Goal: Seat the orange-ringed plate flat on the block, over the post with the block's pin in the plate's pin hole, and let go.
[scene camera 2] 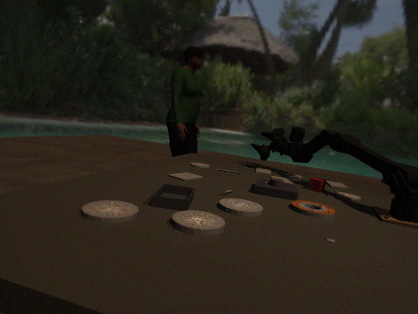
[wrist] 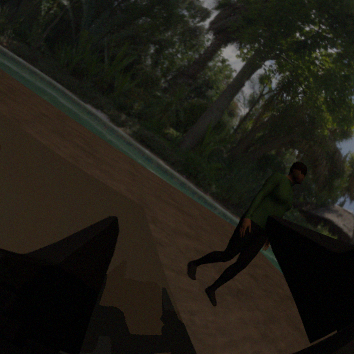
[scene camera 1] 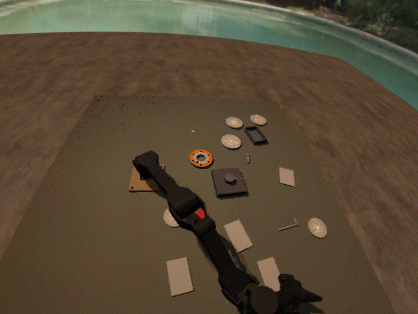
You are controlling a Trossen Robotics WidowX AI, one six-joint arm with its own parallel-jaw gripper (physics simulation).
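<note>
The orange-ringed plate (scene camera 1: pixel 192 159) (scene camera 2: pixel 298 206) lies flat on the table, apart from the block, with its pale centre and round opening visible. The dark square block (scene camera 1: pixel 222 189) (scene camera 2: pixel 275 191) carries a short round post (scene camera 1: pixel 230 178) (scene camera 2: pixel 276 182). A small brass-coloured pin (scene camera 1: pixel 242 178) shows beside the post in the first scene view. My gripper (scene camera 1: pixel 316 306) (scene camera 2: pixel 257 139) (wrist: pixel 194 224) is open and empty, raised above the table and far from both plate and block. The plate and block do not show in the wrist view.
A red cube (scene camera 1: pixel 201 214) (scene camera 2: pixel 316 184) is partly hidden by my arm in the first scene view. A dark tray (scene camera 1: pixel 258 143) (scene camera 2: pixel 170 201), pale discs (scene camera 1: pixel 231 141) (scene camera 2: pixel 198 221), pale cards (scene camera 1: pixel 238 235) (scene camera 1: pixel 179 276) and an L-shaped key (scene camera 1: pixel 288 227) lie around the block.
</note>
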